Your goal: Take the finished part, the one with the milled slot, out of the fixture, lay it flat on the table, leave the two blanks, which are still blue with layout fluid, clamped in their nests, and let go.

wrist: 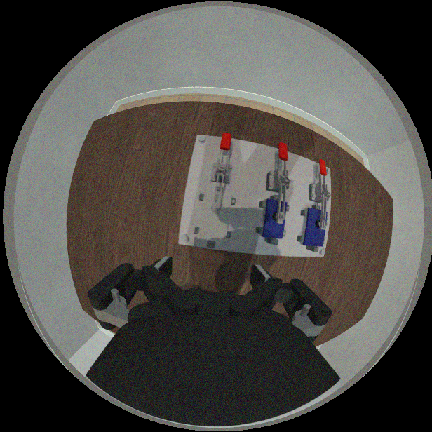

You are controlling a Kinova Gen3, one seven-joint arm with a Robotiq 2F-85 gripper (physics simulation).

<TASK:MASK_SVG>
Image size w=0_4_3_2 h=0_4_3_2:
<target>my gripper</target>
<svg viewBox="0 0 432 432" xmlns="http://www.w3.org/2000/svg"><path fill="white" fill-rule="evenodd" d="M87 292L90 304L102 328L112 330L115 326L120 328L104 347L88 372L86 372L86 376L110 396L136 410L155 417L183 424L202 426L247 424L276 417L294 410L328 390L340 379L335 370L332 369L312 343L332 314L331 309L302 280L292 278L289 283L282 283L281 278L271 276L259 264L252 264L250 272L252 289L245 293L245 295L238 295L234 291L210 292L196 288L182 290L170 278L172 273L172 257L166 255L162 259L157 259L151 265L142 266L142 269L133 269L133 264L122 263ZM275 302L283 302L283 307L288 313L289 318L272 310ZM144 291L144 295L149 302L137 304L128 310L128 304L135 295L136 290Z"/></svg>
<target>finished part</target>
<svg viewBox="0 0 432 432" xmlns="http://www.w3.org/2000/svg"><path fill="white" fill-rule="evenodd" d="M204 189L198 238L225 243L232 193L222 191L220 197L220 191L216 191L215 195L215 190ZM214 195L215 202L219 203L220 198L218 215L212 214L211 205Z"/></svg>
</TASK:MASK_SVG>
